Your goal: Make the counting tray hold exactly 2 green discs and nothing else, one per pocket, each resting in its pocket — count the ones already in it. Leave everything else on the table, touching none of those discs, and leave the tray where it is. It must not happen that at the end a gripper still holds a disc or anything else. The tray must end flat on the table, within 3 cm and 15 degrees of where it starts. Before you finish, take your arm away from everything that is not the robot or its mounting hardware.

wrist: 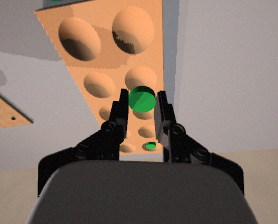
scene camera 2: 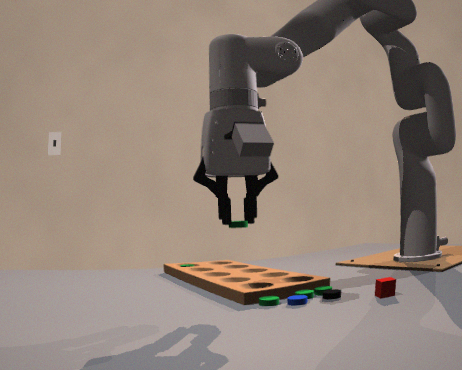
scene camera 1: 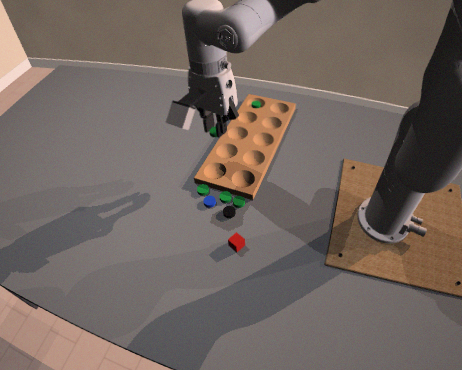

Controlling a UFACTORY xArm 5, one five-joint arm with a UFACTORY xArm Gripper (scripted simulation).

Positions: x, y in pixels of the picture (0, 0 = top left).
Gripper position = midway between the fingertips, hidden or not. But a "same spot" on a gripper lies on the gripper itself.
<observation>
The gripper shows in the wrist view (142, 100), in scene camera 2 and in scene camera 1. A wooden counting tray shows in the wrist view, in scene camera 2 (230, 283) and in scene camera 1. One and the same spot on the wooden counting tray: (wrist: 103, 53) is (scene camera 1: 236, 170). One and the same spot on the gripper: (scene camera 1: 221, 120) is (scene camera 2: 258, 187).
</observation>
